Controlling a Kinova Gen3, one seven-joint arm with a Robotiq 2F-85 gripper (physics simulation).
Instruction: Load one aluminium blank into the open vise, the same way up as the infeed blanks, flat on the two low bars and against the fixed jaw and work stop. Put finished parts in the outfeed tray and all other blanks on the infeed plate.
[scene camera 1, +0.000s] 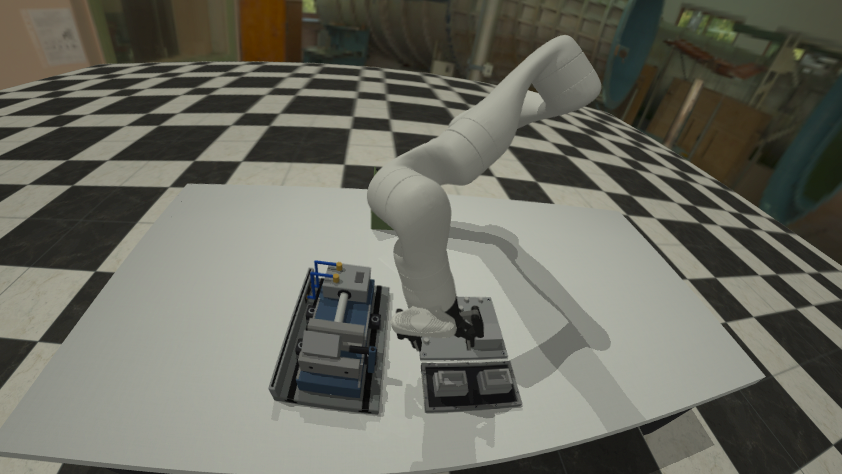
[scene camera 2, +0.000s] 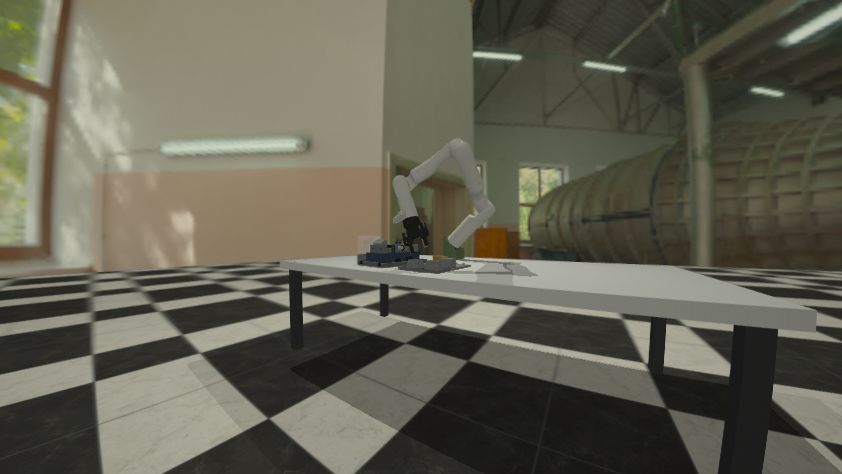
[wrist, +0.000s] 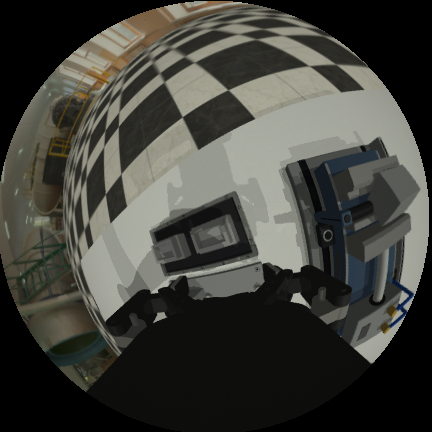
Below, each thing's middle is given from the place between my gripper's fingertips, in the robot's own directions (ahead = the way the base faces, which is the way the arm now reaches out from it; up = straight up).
The outfeed tray (scene camera 1: 473, 398) lies 5 cm ahead of my hand, 6 cm to the left of it and 7 cm below it. Also, from my hand: vise base (scene camera 1: 318, 390) 5 cm behind, 20 cm to the right, 4 cm below; grey infeed plate (wrist: 241, 279) 10 cm behind, 6 cm to the left, 7 cm below.
